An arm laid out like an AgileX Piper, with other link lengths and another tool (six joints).
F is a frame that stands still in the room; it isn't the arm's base.
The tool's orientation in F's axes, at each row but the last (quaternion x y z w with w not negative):
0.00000, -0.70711, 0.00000, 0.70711
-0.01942, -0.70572, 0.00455, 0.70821
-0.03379, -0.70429, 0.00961, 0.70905
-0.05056, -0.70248, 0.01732, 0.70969
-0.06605, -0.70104, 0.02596, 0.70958
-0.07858, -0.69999, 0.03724, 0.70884
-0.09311, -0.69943, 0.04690, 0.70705
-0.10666, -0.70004, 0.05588, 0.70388
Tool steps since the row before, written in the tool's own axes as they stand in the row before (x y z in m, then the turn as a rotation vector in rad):
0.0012, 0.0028, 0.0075, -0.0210, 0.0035, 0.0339
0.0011, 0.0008, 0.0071, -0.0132, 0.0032, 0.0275
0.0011, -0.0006, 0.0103, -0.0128, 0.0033, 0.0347
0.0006, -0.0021, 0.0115, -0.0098, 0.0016, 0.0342
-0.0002, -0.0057, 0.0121, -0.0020, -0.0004, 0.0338
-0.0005, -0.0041, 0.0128, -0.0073, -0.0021, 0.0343
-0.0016, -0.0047, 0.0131, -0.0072, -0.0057, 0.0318
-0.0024, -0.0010, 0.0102, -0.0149, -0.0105, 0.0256
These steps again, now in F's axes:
-0.0075, 0.0028, 0.0012, -0.0339, 0.0035, -0.0210
-0.0071, 0.0010, 0.0011, -0.0275, 0.0033, -0.0132
-0.0103, -0.0002, 0.0012, -0.0347, 0.0037, -0.0128
-0.0116, -0.0015, 0.0009, -0.0342, 0.0023, -0.0096
-0.0124, -0.0050, 0.0006, -0.0338, 0.0013, -0.0016
-0.0130, -0.0034, 0.0003, -0.0345, -0.0012, -0.0066
-0.0134, -0.0040, -0.0006, -0.0322, -0.0049, -0.0058
-0.0103, -0.0008, -0.0021, -0.0265, -0.0118, -0.0122

